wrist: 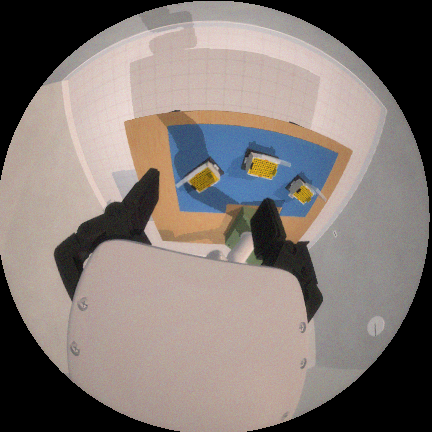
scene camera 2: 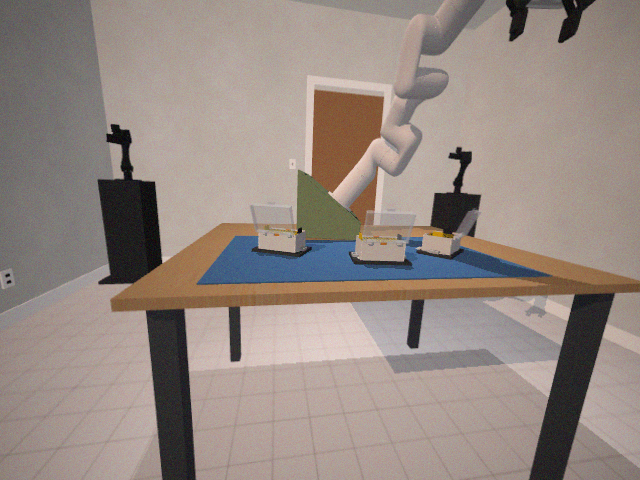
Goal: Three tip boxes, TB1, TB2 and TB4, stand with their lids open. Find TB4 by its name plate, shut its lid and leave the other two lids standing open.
Labels:
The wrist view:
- my gripper: 209, 195
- blue mat: 190, 144
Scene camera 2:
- blue mat: 328, 260

